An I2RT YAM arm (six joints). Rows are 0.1 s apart.
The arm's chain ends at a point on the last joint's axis. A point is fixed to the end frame.
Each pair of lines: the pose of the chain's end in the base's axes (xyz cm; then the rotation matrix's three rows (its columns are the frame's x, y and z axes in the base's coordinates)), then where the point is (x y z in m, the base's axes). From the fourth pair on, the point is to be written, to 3 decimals.
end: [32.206 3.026 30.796], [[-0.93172 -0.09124 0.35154], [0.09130 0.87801 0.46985], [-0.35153 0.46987 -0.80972]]
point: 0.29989 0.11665 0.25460
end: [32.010 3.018 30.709], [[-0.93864 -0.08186 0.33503], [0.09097 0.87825 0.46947], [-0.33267 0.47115 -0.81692]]
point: 0.29684 0.11653 0.25415
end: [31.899 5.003 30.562], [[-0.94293 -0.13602 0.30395], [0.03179 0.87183 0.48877], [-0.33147 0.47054 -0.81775]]
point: 0.29031 0.13471 0.25264
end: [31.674 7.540 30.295], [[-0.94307 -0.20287 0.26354], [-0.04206 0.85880 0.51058], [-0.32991 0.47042 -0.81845]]
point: 0.281 0.158 0.250
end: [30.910 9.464 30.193], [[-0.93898 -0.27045 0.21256], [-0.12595 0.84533 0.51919], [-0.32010 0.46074 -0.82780]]
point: 0.267 0.173 0.248
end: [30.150 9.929 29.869], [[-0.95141 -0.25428 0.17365], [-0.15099 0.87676 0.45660], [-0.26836 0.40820 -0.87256]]
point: 0.256 0.173 0.241
